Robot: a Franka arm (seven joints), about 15 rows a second.
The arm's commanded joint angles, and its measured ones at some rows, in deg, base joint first. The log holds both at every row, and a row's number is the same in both.
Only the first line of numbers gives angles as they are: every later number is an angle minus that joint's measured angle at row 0.
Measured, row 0:
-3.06 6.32 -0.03 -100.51 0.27 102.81 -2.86
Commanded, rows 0 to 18:
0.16 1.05 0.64 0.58 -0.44 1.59 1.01
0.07 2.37 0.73 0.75 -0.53 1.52 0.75
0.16 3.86 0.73 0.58 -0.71 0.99 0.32
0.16 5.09 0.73 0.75 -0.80 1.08 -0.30
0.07 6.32 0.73 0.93 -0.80 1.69 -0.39
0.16 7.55 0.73 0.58 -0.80 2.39 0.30
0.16 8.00 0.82 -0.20 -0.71 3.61 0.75
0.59 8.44 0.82 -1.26 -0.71 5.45 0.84
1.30 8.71 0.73 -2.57 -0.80 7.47 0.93
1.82 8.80 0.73 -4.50 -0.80 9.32 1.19
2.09 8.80 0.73 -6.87 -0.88 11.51 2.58
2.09 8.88 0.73 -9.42 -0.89 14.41 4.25
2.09 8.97 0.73 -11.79 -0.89 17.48 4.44
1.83 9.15 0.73 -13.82 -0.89 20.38 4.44
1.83 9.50 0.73 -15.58 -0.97 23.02 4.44
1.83 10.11 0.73 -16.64 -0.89 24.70 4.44
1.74 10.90 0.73 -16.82 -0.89 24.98 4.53
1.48 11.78 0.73 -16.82 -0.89 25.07 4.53
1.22 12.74 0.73 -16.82 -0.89 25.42 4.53
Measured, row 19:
1.78 11.78 0.59 -16.16 -0.01 24.00 3.27
